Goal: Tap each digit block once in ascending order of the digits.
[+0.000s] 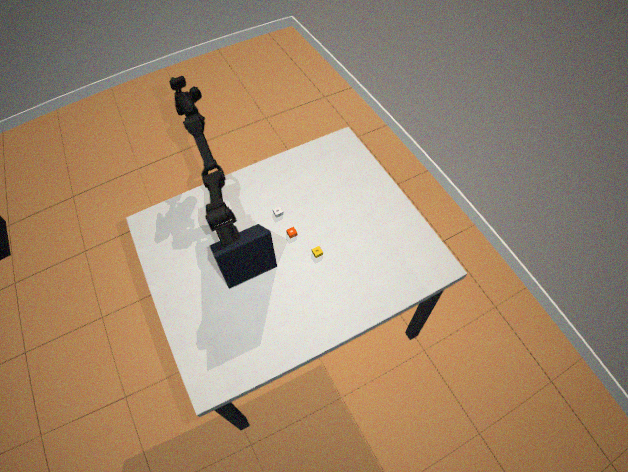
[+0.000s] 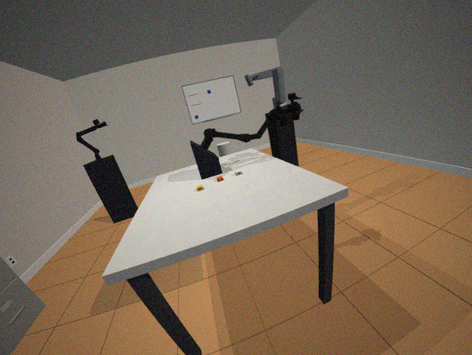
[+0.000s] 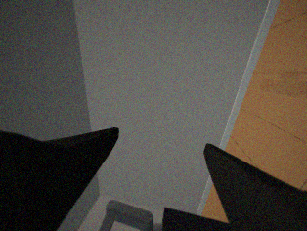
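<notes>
Now: gripper tip 15 cm short of the white block, 63 cm to the left of it and 30 cm above it. From my gripper tip the other things lie so: yellow block 19 cm ahead, 88 cm to the right, 30 cm below; then orange block 15 cm ahead, 75 cm to the right, 30 cm below.
</notes>
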